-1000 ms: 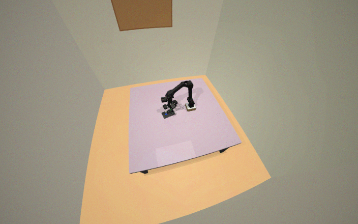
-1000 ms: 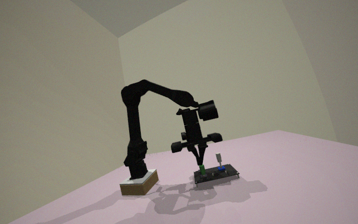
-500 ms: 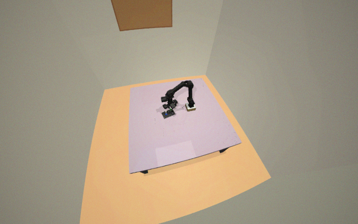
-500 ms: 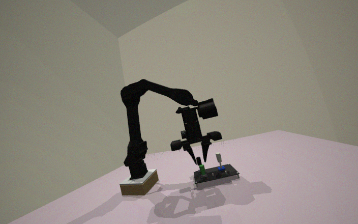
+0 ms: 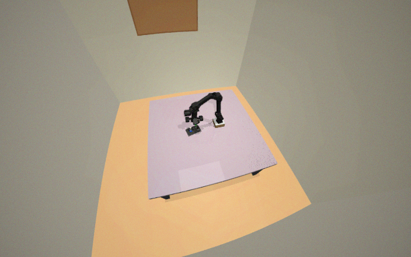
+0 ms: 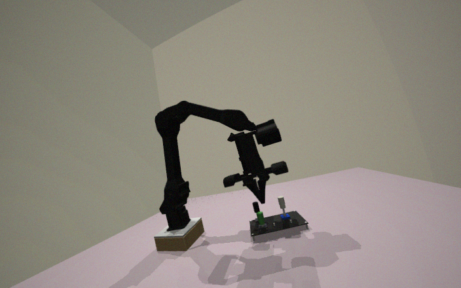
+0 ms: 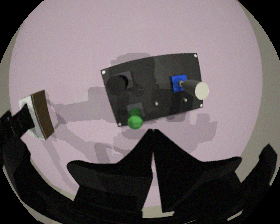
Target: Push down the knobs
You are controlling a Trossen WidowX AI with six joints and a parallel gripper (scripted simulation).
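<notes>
My gripper tip is now 40 mm above the green knob and 20 mm past it. The rest, counted from my gripper tip: white knob: 60 mm ahead, 30 mm to the left, 20 mm below.
</notes>
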